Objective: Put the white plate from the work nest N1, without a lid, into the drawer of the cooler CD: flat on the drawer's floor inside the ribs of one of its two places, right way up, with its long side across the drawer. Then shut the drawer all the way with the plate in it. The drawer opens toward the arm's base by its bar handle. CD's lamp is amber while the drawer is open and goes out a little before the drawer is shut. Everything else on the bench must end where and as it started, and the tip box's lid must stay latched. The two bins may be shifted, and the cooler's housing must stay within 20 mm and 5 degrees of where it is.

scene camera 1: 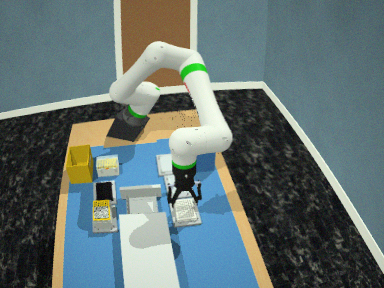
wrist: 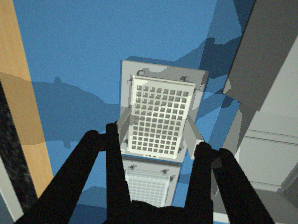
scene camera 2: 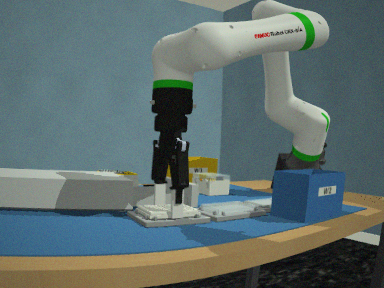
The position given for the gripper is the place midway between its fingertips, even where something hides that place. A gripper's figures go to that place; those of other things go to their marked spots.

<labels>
The gripper (wrist: 157, 119) is 0.21 m from the lens. A white plate (wrist: 159, 107): 0.18 m from the lens. A cooler CD (wrist: 255, 78): 0.17 m from the lens. A grey work nest N1 (wrist: 129, 68): 0.20 m from the lens.
</labels>
